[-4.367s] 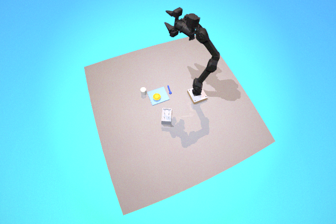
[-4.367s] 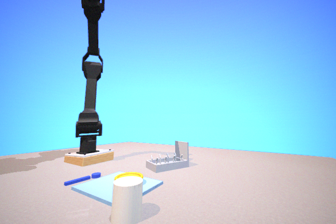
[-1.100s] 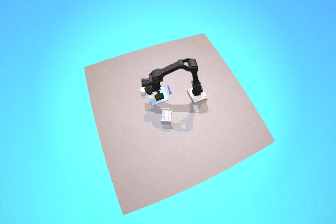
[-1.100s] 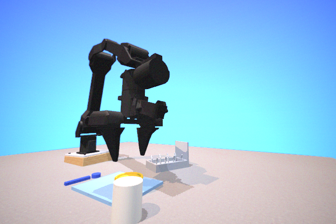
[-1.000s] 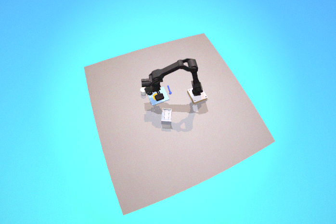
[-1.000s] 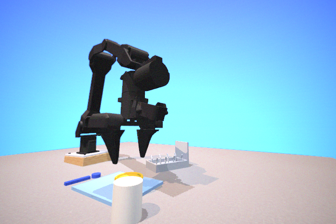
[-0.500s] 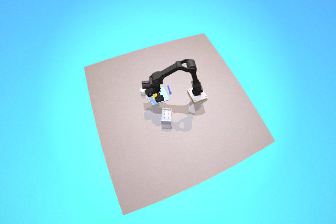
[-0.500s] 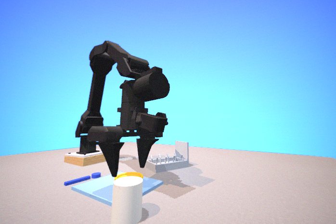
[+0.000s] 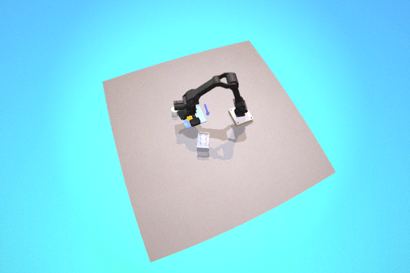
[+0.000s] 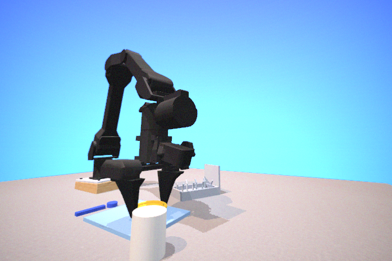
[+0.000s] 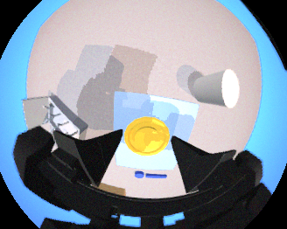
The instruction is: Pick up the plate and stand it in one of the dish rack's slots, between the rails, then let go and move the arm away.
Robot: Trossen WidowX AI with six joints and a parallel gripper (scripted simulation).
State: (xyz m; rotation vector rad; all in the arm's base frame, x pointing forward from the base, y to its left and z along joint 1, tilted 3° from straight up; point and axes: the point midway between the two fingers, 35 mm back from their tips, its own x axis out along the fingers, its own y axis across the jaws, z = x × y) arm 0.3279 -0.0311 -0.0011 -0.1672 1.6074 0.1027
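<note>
Now: the grey dish rack 180 mm to the left of my gripper tip, 40 mm behind it and 10 mm above it. The rest, counted from my gripper tip: yellow plate (10 mm above); white cup (100 mm ahead, 70 mm to the right, 10 mm above); blue spoon (120 mm behind, 40 mm to the right, 10 mm below).
</note>
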